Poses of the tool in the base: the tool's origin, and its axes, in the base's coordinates. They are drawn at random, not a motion.
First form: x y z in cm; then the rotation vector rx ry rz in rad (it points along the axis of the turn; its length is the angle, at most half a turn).
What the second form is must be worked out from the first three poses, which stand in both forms.
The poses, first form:
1: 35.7 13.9 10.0 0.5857 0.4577 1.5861
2: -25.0 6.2 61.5 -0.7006 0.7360 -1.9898
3: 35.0 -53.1 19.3 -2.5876 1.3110 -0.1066
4: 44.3 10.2 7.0 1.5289 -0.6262 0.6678
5: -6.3 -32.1 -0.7 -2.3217 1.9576 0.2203
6: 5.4 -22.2 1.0 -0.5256 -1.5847 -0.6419
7: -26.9 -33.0 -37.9 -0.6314 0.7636 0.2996
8: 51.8 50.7 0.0 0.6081 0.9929 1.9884
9: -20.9 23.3 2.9 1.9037 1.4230 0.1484
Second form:
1: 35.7 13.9 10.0 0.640 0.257 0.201 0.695
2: -25.0 6.2 61.5 0.438 -0.282 0.296 -0.801
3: 35.0 -53.1 19.3 0.119 -0.885 0.448 -0.036
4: 44.3 10.2 7.0 0.629 0.667 -0.273 0.291
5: -6.3 -32.1 -0.7 0.048 -0.762 0.642 0.072
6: 5.4 -22.2 1.0 0.626 -0.229 -0.691 -0.280
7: -26.9 -33.0 -37.9 0.869 -0.302 0.365 0.143
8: 51.8 50.7 0.0 0.407 0.241 0.394 0.788
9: -20.9 23.3 2.9 0.371 0.742 0.555 0.058
